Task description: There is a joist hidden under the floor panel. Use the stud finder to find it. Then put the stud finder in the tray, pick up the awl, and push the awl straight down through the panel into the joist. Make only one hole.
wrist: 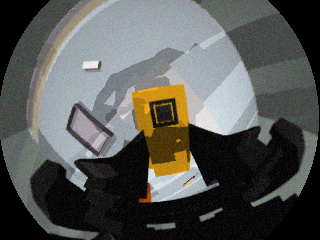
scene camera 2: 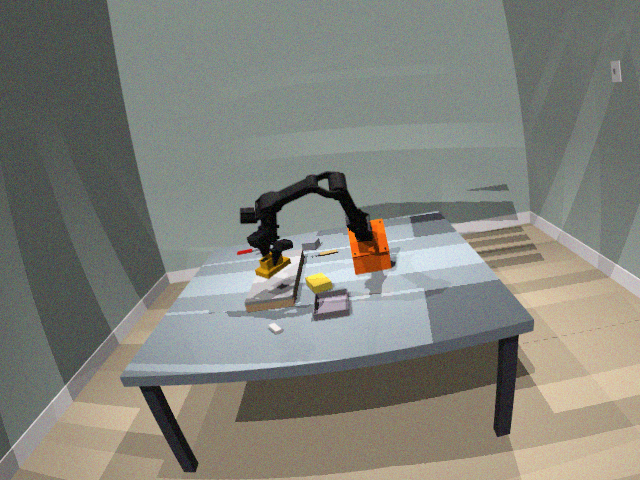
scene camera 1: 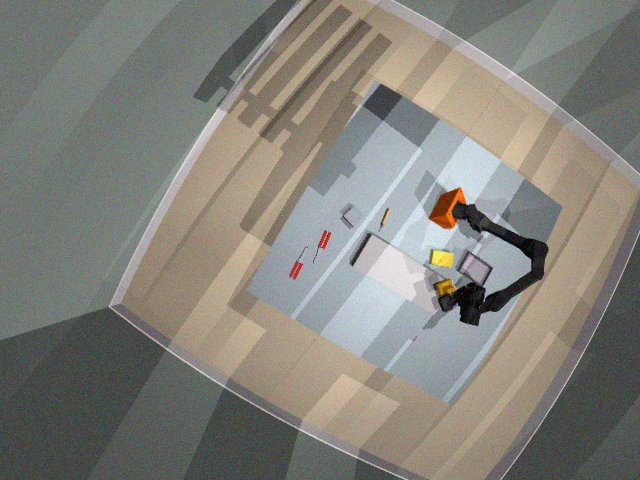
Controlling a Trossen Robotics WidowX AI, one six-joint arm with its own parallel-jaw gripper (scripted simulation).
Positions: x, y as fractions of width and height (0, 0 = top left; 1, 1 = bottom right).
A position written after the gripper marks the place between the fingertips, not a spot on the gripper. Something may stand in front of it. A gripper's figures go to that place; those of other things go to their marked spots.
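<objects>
The gripper (wrist: 0.51, 0.53) is 10 cm from the lens, while a yellow stud finder (wrist: 0.53, 0.59) is 7 cm from the lens and a dark grey tray (wrist: 0.26, 0.53) is 34 cm from the lens. The yellow stud finder is nearer to the lens than the dark grey tray. On the dark grey tray and the yellow stud finder, the marked spots are 31 cm apart.
</objects>
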